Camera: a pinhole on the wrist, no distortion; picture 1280 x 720 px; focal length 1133.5 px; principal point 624.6 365.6 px. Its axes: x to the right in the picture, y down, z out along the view. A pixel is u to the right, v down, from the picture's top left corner.
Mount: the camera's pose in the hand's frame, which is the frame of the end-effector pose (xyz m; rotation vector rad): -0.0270 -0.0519 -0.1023 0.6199 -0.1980 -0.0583
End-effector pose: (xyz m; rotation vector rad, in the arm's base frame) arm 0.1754 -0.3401 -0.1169 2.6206 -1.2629 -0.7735
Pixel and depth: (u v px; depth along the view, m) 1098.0 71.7 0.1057
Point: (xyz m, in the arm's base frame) 0.2831 -0.2496 -0.1378
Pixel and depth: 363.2 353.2 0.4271
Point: 0.1576 0.0262 -0.3177
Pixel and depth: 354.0 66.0 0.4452
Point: 0.2488 0.0940 -0.3015
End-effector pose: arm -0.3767 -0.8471 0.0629 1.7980 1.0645 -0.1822
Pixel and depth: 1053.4 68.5 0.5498
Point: -0.6125 -0.9809 -0.4562
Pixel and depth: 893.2 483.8 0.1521
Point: -0.4738 -0.8725 -0.0291
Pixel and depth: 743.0 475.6 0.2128
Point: -0.4947 -0.9234 -0.0586
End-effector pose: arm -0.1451 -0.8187 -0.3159 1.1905 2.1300 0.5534
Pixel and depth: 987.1 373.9 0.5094
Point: -0.1392 -0.9551 -0.7861
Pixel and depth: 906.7 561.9 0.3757
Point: -0.1001 -0.9277 -0.6306
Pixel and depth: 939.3 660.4 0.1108
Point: -0.1890 -0.8829 -0.3747
